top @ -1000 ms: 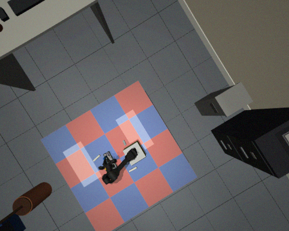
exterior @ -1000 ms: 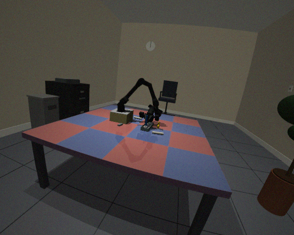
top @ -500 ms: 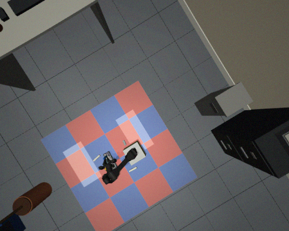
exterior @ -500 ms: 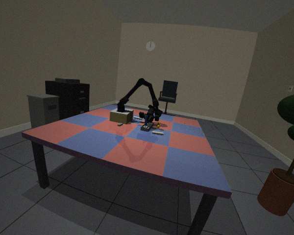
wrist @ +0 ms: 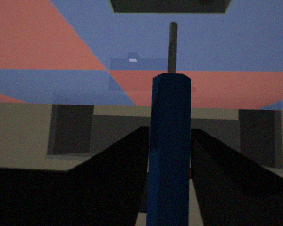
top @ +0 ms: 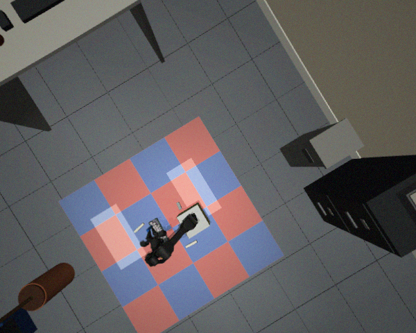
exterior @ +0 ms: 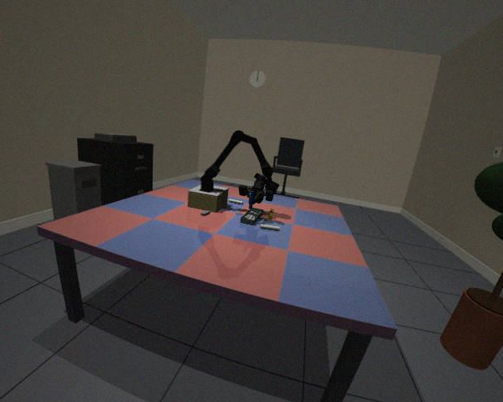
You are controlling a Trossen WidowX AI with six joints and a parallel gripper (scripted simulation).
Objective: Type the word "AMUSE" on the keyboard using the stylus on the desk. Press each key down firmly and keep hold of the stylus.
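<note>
My gripper tip is 200 mm to the right of the yellow bar, 90 mm above it and 60 mm short of it. The rest, counted from my gripper tip: dark block: 230 mm behind, 100 mm below, 50 mm to the right; blue stylus: 10 mm below.
</note>
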